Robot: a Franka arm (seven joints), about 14 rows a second.
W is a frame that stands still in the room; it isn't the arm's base.
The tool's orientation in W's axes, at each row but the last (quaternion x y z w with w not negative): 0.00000, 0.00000, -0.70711, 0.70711; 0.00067, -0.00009, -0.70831, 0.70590; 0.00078, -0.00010, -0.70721, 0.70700; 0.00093, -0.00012, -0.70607, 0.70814; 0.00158, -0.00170, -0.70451, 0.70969; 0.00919, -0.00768, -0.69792, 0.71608; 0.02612, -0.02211, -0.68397, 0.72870; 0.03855, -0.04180, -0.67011, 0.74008; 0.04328, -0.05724, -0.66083, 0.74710; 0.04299, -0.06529, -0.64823, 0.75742
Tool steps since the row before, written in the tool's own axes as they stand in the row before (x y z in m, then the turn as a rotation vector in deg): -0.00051, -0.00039, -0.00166, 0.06, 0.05, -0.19; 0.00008, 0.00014, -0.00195, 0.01, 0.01, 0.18; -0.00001, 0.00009, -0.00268, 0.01, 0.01, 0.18; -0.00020, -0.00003, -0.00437, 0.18, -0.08, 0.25; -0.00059, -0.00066, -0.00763, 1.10, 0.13, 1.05; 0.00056, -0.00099, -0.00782, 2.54, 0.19, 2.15; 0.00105, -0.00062, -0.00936, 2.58, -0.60, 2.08; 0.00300, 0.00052, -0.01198, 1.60, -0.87, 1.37; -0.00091, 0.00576, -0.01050, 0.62, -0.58, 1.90; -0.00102, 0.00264, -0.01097, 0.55, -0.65, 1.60
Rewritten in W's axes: -0.00039, 0.00051, -0.00166, 0.05, -0.06, -0.19; 0.00014, -0.00008, -0.00195, 0.01, -0.01, 0.18; 0.00009, 0.00001, -0.00268, 0.01, -0.01, 0.18; -0.00002, 0.00020, -0.00437, -0.08, -0.18, 0.25; -0.00063, 0.00058, -0.00763, 0.13, -1.10, 1.05; -0.00079, -0.00057, -0.00784, 0.20, -2.54, 2.15; 0.00009, -0.00101, -0.00938, -0.58, -2.63, 2.03; 0.00217, -0.00292, -0.01181, -0.86, -1.68, 1.28; 0.00705, 0.00150, -0.00961, -0.77, -0.67, 1.82; 0.00412, 0.00120, -0.01048, -0.80, -0.61, 1.51
